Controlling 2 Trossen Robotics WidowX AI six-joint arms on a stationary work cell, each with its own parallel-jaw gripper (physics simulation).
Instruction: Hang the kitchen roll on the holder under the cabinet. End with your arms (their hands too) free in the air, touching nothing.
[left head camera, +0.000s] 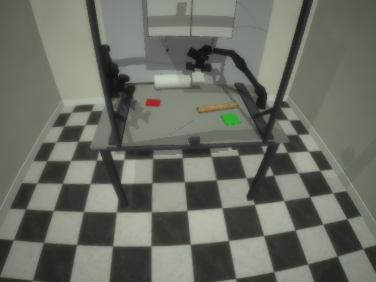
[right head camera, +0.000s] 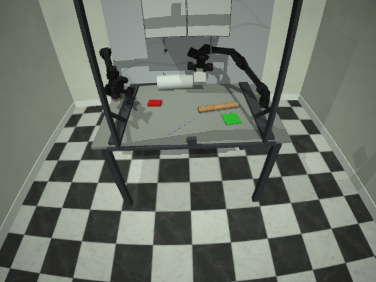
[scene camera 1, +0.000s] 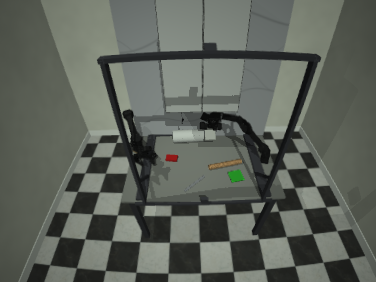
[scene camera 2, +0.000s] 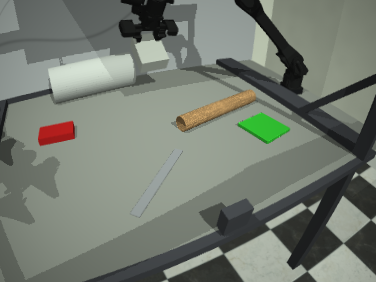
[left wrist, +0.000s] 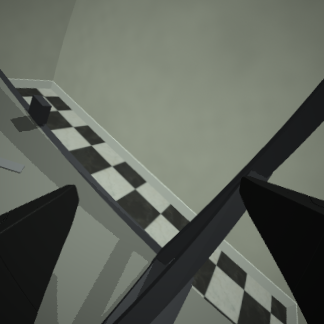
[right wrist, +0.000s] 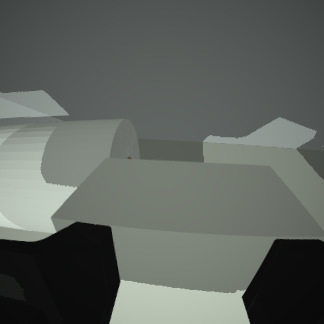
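Where they show: left gripper, fingertip midpoint: (left head camera: 125, 98) (right head camera: 124, 99) (scene camera 1: 149, 166) (left wrist: 159, 188); right gripper, fingertip midpoint: (left head camera: 196, 73) (right head camera: 198, 72) (scene camera 1: 209, 129) (scene camera 2: 143, 46) (right wrist: 176, 195); left arm's base at its link origin: (left head camera: 112, 95); right arm's base at its link origin: (left head camera: 260, 104) (right head camera: 264, 103) (scene camera 1: 264, 159) (scene camera 2: 291, 85).
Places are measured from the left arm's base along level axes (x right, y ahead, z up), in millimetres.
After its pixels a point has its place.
Observation:
The white kitchen roll (left head camera: 172, 81) @[x -308, y 350, z 64 mm] (right head camera: 174, 81) @[x -308, y 348, z 66 mm] (scene camera 1: 187, 136) @[x -308, y 342, z 71 mm] (scene camera 2: 92, 77) @[x -303, y 349, z 54 mm] (right wrist: 25, 170) @[x -393, y 382, z 95 mm] lies on its side at the table's back, below the cabinet. Thin dark holder brackets (left head camera: 167, 49) @[x -157, y 407, z 375 mm] (right head camera: 165, 50) @[x -156, y 405, z 373 mm] hang under the cabinet, with no roll on them. My right gripper (left head camera: 198, 68) @[x -446, y 483, z 113 mm] (right head camera: 200, 69) @[x -446, y 483, z 113 mm] (scene camera 2: 149, 36) (right wrist: 180, 280) is shut on a white block (left head camera: 198, 77) @[x -384, y 529, z 113 mm] (right head camera: 200, 77) @[x -384, y 532, z 111 mm] (scene camera 2: 152, 55) @[x -372, y 531, z 105 mm] (right wrist: 185, 200) @[x -447, y 486, z 146 mm], close to the roll's right end; I cannot tell whether they touch. My left gripper (right head camera: 126, 92) @[x 219, y 373, z 208 mm] (left wrist: 159, 188) @[x 219, y 373, z 208 mm] is open and empty above the table's left side.
A red block (left head camera: 153, 102) @[x -72, y 337, z 1 mm] (scene camera 2: 56, 133) @[x -66, y 336, z 1 mm], a brown tube (left head camera: 216, 108) @[x -220, y 751, z 8 mm] (scene camera 2: 217, 111) @[x -209, y 740, z 9 mm], a green square (left head camera: 231, 119) @[x -180, y 877, z -10 mm] (scene camera 2: 264, 127) @[x -177, y 868, z -9 mm] and a grey strip (left head camera: 180, 126) @[x 45, y 622, z -17 mm] (scene camera 2: 157, 182) @[x 48, y 624, z -17 mm] lie on the table. The cabinet (left head camera: 170, 22) @[x -127, y 449, z 556 mm] is above the back. Dark frame posts stand at the sides.

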